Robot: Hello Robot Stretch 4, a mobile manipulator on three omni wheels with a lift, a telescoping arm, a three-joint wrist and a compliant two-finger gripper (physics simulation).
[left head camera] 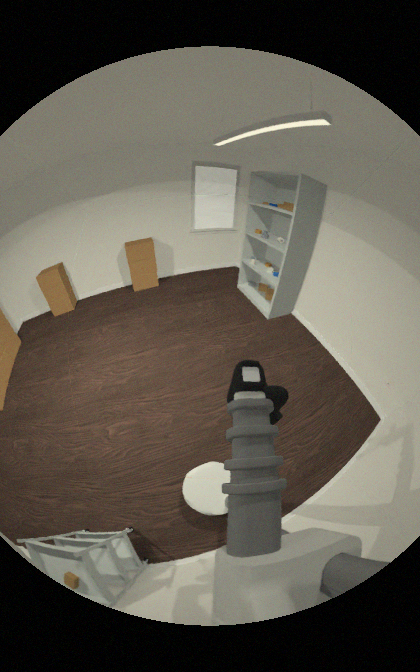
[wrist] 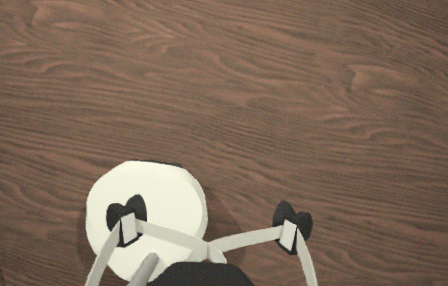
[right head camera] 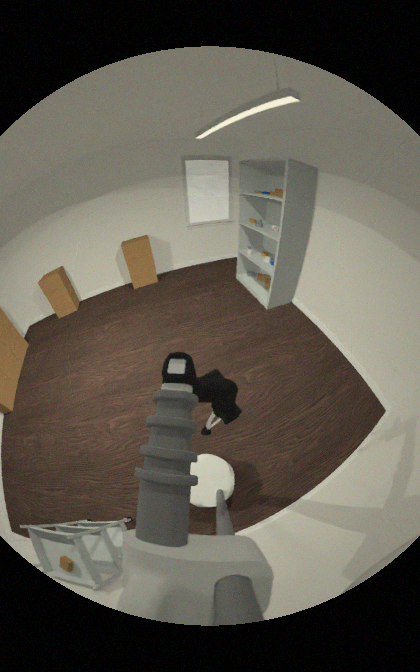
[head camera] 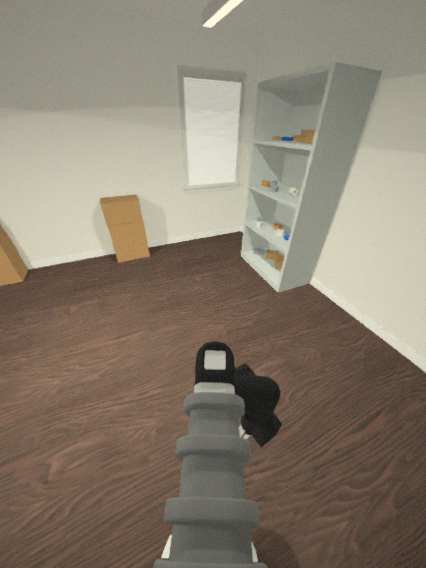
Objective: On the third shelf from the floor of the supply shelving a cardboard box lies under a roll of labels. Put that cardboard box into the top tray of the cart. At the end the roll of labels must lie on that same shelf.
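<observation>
The supply shelving stands across the room in the corner. On its third shelf from the floor lies a small white thing that looks like the roll of labels; no box shows under it at this distance. The cart stands at the lower left of the side head views. A small cardboard box lies in its top tray. My gripper is open and empty, hanging above the floor and the round white base, far from shelving and cart.
An orange-brown thing and grey things share the third shelf. Large cardboard boxes stand along the far wall, another at the left. The round white base is beneath my arm. A wall runs along the right.
</observation>
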